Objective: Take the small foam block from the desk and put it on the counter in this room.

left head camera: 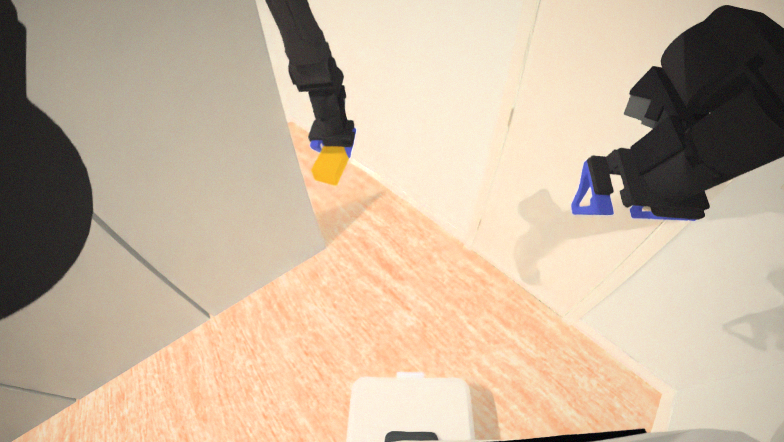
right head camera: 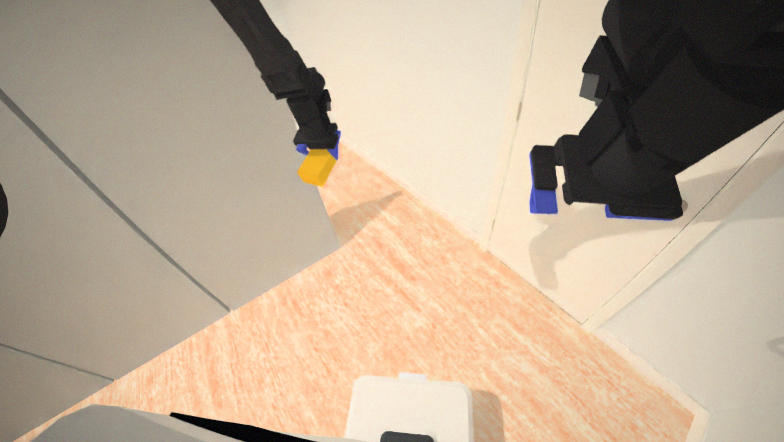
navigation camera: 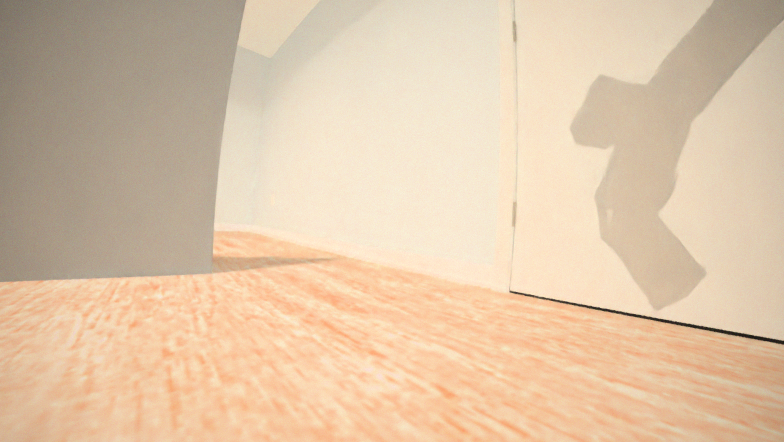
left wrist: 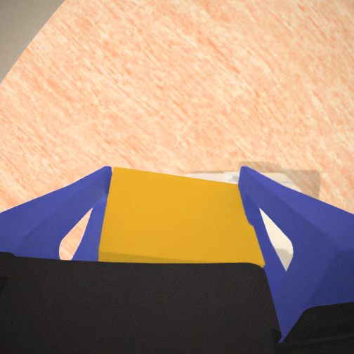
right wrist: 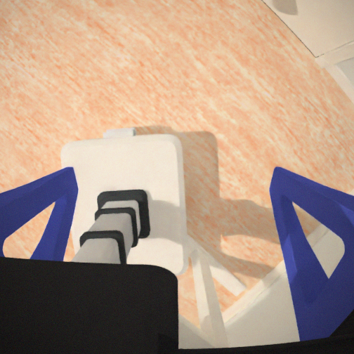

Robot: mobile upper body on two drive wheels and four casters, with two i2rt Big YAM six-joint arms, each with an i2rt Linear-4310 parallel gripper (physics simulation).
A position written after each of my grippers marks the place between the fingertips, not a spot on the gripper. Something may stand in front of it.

Observation:
In view: my left gripper [left head camera: 338, 156], my right gripper [right head camera: 569, 210], a foam block [left head camera: 331, 162], a door [navigation camera: 634, 149], a pale desk [right wrist: 204, 266], a grey panelled unit [left head camera: 178, 119] and a pale wall [left head camera: 424, 91].
The foam block shows as well in the right head camera view [right head camera: 318, 164] and in the left wrist view [left wrist: 150, 217]. My left gripper is seen too in the right head camera view [right head camera: 327, 158] and in the left wrist view [left wrist: 175, 177]. My right gripper also shows in the left head camera view [left head camera: 602, 211] and in the right wrist view [right wrist: 173, 177]. The navigation camera view misses the foam block: it is out of frame. The right wrist view misses the foam block: it is out of frame.

